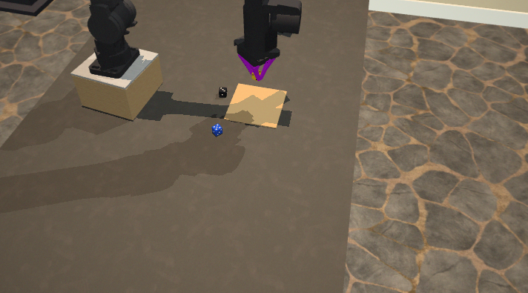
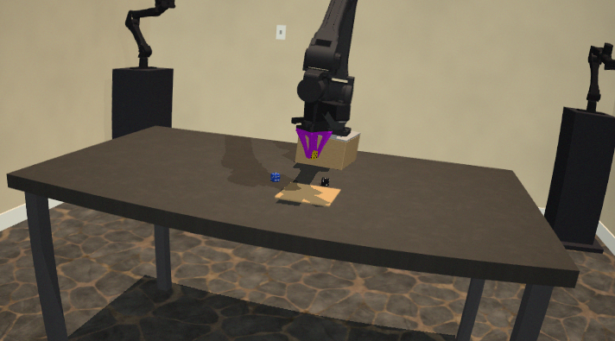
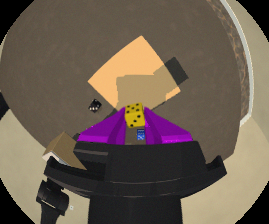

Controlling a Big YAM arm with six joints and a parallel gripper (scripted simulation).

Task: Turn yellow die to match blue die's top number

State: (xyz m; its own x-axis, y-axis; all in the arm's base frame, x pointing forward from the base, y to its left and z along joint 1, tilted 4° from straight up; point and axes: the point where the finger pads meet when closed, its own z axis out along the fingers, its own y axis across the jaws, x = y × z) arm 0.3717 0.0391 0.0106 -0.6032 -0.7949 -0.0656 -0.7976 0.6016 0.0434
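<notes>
My hand is 11 cm above the orange mat. From my hand the other things lie so: blue die 12 cm to the right, 10 cm below, 7 cm behind; then black die 10 cm below, 10 cm behind, 2 cm to the left; then yellow die right at my hand.
</notes>
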